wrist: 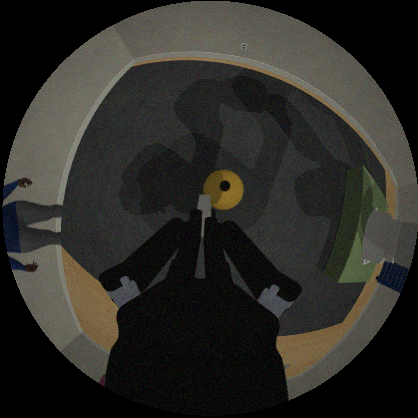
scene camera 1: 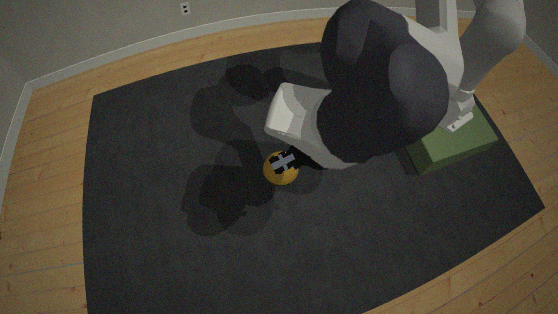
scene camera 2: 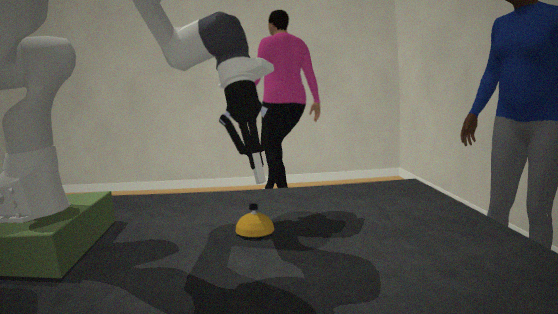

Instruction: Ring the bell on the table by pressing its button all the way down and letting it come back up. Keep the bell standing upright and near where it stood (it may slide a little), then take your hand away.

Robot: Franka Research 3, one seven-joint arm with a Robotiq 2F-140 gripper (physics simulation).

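A yellow dome bell (scene camera 1: 281, 176) (scene camera 2: 254, 226) (wrist: 231, 200) stands upright on the dark mat (scene camera 1: 320, 250) (scene camera 2: 425, 260) (wrist: 100, 150). Its black button (scene camera 2: 253, 206) (wrist: 225, 185) is up on top; in scene camera 1 the gripper hides it. My gripper (scene camera 2: 259, 182) (wrist: 204, 203) is shut and empty, pointing down and slightly tilted. In scene camera 2 its tips are above the bell, a little to the right of the button, with a gap between. In the wrist view the tips overlap the bell's lower left edge, and the button is up and to the right of them.
The arm's base stands on a green block (scene camera 1: 462, 137) (scene camera 2: 30, 255) (wrist: 345, 225) at one side of the mat. A person in pink (scene camera 2: 285, 70) stands behind the mat in scene camera 2, and a person in blue (scene camera 2: 525, 65) stands at the right.
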